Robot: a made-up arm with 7 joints. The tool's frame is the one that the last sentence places.
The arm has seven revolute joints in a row. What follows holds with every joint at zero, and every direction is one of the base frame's. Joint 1 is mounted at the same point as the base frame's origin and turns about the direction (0.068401, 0.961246, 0.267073), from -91.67 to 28.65 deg. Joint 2 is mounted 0.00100 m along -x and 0.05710 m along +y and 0.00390 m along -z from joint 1 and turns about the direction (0.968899, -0.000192, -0.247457), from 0.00 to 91.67 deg. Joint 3 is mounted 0.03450 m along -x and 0.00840 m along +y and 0.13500 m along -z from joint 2 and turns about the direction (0.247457, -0.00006, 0.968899), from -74.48 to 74.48 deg. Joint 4 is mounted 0.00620 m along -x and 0.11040 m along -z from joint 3 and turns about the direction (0.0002, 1, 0.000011), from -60.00 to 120.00 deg. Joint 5 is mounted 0.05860 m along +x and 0.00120 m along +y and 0.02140 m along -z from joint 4 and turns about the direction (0.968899, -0.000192, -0.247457), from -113.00 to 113.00 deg. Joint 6 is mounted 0.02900 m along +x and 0.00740 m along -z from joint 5 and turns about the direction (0.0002, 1, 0.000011), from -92.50 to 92.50 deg. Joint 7 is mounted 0.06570 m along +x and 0.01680 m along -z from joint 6 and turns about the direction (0.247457, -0.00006, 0.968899), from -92.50 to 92.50 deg. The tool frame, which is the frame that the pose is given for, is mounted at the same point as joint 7; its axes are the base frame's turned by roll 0.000, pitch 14.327 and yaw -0.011 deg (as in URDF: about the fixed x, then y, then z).
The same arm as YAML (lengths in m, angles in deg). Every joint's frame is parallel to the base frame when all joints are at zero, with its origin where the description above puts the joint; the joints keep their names.
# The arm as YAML. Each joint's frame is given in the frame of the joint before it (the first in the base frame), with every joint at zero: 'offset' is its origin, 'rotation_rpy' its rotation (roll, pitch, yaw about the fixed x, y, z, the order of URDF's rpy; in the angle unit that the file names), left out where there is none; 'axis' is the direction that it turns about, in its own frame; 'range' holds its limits. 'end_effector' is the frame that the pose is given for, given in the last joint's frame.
length_unit: m
angle_unit: deg
chain:
  - id: joint 1
    offset: [0.0, 0.0, 0.0]
    axis: [0.068403, 0.961235, 0.26711]
    range: [-91.67, 28.65]
  - id: joint 2
    offset: [-0.001, 0.0571, -0.0039]
    axis: [0.968889, -0.0002, -0.247497]
    range: [0.0, 91.67]
  - id: joint 3
    offset: [-0.0345, 0.0084, -0.135]
    axis: [0.247497, -0.0001, 0.968889]
    range: [-74.48, 74.48]
  - id: joint 4
    offset: [-0.0062, 0.0, -0.1104]
    axis: [0.0002, 1.0, 0.0]
    range: [-60.0, 120.0]
  - id: joint 5
    offset: [0.0586, 0.0012, -0.0214]
    axis: [0.968889, -0.0002, -0.247497]
    range: [-113.0, 113.0]
  - id: joint 6
    offset: [0.029, 0.0, -0.0074]
    axis: [0.0002, 1.0, 0.0]
    range: [-92.5, 92.5]
  - id: joint 7
    offset: [0.0657, 0.0, -0.0168]
    axis: [0.247497, -0.0001, 0.968889]
    range: [-92.5, 92.5]
end_effector:
  offset: [0.0, 0.0, 0.0]
  rotation_rpy: [0.0, 14.33, -0.01]

